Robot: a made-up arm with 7 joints.
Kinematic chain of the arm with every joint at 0, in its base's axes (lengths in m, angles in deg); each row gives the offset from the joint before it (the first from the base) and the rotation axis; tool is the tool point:
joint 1: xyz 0 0 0.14 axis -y
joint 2: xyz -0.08 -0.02 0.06 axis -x
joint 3: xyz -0.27 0.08 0 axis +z
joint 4: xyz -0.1 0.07 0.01 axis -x
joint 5: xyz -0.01 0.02 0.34 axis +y
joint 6: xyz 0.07 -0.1 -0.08 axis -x
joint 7: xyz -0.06 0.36 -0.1 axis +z
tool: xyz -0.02 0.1 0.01
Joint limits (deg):
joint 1: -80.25..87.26
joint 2: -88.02..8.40
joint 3: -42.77..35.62
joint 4: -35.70..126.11
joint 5: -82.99..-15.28
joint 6: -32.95..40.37
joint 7: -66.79..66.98
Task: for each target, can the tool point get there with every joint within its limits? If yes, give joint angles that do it. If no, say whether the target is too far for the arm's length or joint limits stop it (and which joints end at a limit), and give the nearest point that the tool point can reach.
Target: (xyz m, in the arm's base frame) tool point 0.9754 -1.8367 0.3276
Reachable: no: too far | nearest point 0.3993 -0.5410 0.4648 | short by 1.425 m
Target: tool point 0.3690 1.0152 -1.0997
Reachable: no: too far | nearest point 0.1232 0.5098 -0.6251 | short by 0.736 m
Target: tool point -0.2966 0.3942 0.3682
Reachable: yes | joints 16.21 -10.96 11.84 1.36 -68.99 27.18 32.45
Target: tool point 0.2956 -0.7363 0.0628
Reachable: no: joint limits stop it (at a limit: joint 1, joint 2, joint 3, joint 5) | nearest point 0.2454 -0.4803 0.2196 | short by 0.304 m
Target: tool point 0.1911 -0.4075 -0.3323
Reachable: no: joint limits stop it (at a limit: joint 2, joint 3, joint 4, joint 5) | nearest point 0.1740 -0.0911 -0.2900 | short by 0.320 m
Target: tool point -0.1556 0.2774 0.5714
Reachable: yes | joints 6.02 -32.70 -13.49 11.33 -77.34 14.50 32.71
